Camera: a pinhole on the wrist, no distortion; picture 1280 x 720 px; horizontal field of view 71.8 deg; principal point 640.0 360.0 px. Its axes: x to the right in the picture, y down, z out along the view. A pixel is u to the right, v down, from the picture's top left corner.
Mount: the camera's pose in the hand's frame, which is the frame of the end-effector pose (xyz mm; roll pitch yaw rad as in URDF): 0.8 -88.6 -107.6 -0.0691 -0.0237 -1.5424
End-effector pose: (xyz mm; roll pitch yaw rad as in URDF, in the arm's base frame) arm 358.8 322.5 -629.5 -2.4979 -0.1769 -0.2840
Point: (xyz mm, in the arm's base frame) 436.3 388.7 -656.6
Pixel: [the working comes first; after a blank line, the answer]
In the camera's frame: -36.4 37.4 191.9

472.2 532.4
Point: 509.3 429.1 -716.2
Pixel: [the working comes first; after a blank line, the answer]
In the camera's frame: -27.0 78.2 285.5

556.5 602.2
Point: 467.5 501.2 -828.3
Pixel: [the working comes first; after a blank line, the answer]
In the camera's frame: -40.4 -8.2 394.4

549.5 341.6
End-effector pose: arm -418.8 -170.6 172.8 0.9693 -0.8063 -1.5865
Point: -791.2 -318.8 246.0
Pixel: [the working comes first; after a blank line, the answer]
In the camera's frame: 184.0 127.5 383.9

1063.8 653.7
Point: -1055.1 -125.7 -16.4
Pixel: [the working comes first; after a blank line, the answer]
In the camera's frame: 367.8 -210.2 551.1

1230.0 22.8
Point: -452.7 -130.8 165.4
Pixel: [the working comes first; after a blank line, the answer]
In the camera's frame: -85.6 -41.2 148.8

131.6 115.3
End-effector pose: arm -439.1 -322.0 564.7 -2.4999 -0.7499 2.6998
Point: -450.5 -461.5 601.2
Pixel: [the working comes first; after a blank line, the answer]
In the camera's frame: 55.3 -22.9 135.1

1002.0 210.2
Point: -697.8 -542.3 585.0
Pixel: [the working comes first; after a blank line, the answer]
In the camera's frame: 123.1 87.3 361.4

941.2 573.5
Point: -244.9 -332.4 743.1
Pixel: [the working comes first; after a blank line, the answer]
In the camera's frame: 0.4 -1.4 -139.8

behind the camera
